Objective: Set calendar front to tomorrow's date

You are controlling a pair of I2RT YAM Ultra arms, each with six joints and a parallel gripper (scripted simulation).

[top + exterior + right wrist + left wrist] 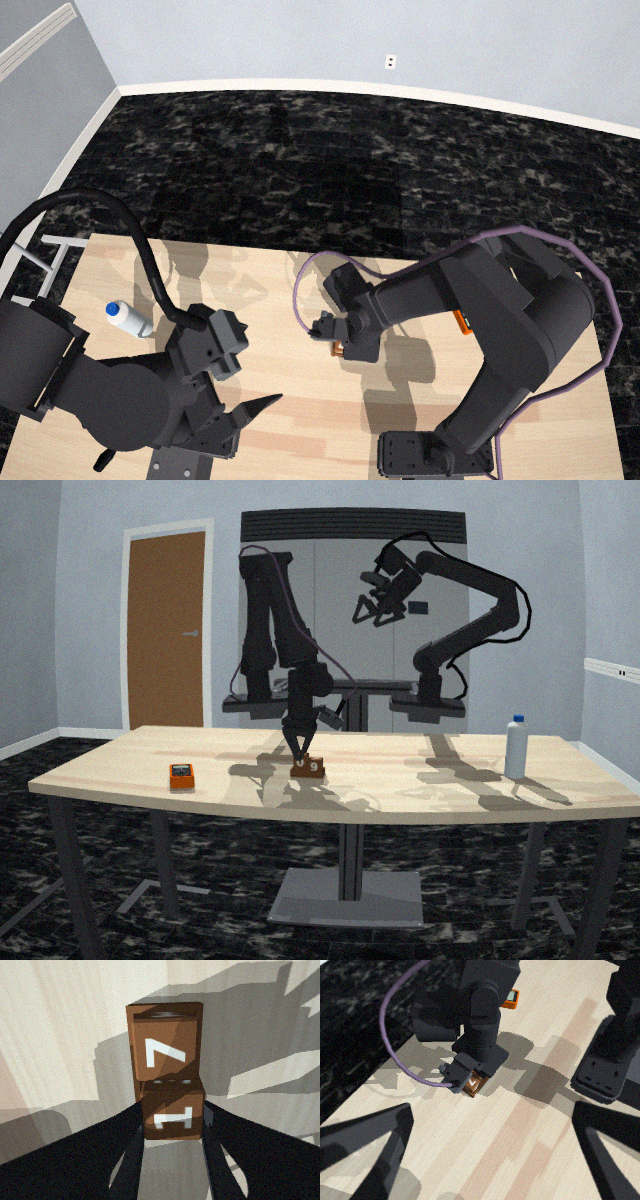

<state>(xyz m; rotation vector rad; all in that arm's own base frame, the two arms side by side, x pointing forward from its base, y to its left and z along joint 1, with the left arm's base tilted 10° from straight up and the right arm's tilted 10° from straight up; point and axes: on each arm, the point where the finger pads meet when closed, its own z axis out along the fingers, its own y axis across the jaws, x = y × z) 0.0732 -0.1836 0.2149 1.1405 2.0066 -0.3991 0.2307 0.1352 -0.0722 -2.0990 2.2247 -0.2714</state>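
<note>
My right hand is 10 mm above the cube. From my right hand the other things lie so: brown tray (20 mm to the left, 40 mm below); then orange multimeter (100 mm ahead, 260 mm to the right, 30 mm below).
</note>
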